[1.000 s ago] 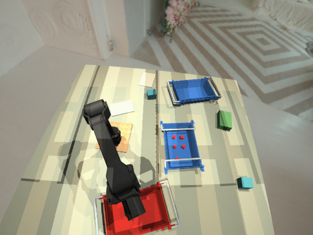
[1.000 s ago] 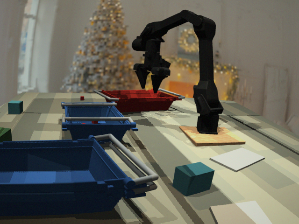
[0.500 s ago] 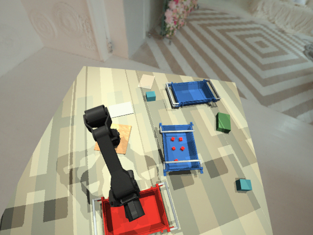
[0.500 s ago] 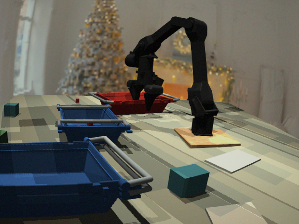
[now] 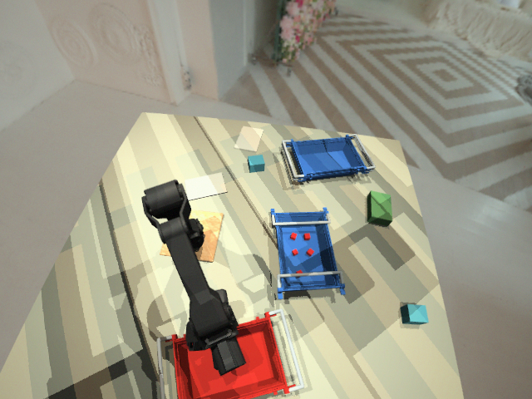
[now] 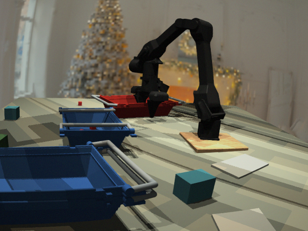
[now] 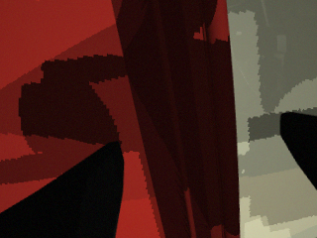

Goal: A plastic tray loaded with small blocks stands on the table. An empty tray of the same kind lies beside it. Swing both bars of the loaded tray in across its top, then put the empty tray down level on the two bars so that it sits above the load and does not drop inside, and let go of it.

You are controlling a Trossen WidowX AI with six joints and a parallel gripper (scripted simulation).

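Right now the red tray is 40 mm ahead of my gripper tip, 70 mm to the right of it and 30 mm above it. Also, from my gripper tip: green block (410 mm ahead, 560 mm to the left, 10 mm above).
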